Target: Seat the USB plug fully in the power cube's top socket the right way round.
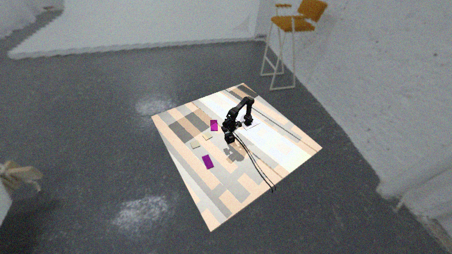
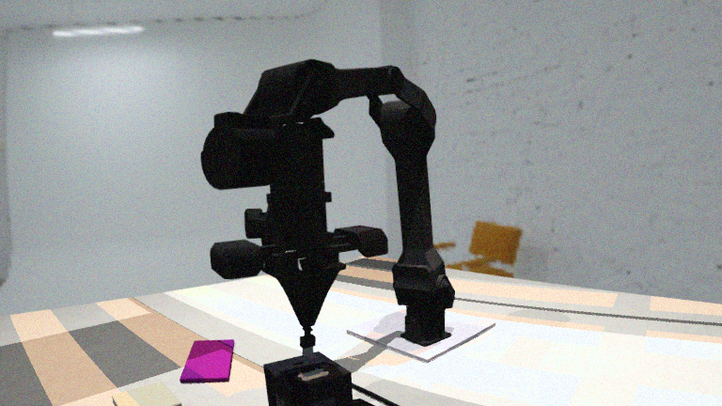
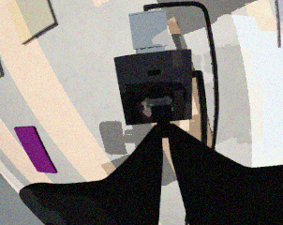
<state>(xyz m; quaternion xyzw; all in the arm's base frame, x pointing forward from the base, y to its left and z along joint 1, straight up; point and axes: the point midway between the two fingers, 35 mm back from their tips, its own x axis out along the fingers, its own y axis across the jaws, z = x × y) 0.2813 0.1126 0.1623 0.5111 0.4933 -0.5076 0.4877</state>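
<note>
Now: the usb plug 2 cm below my gripper tip. From my gripper tip the other things lie so: magenta block 6 cm ahead, 26 cm to the right, 13 cm below; then usb socket 1 cm to the left, 7 cm below.
</note>
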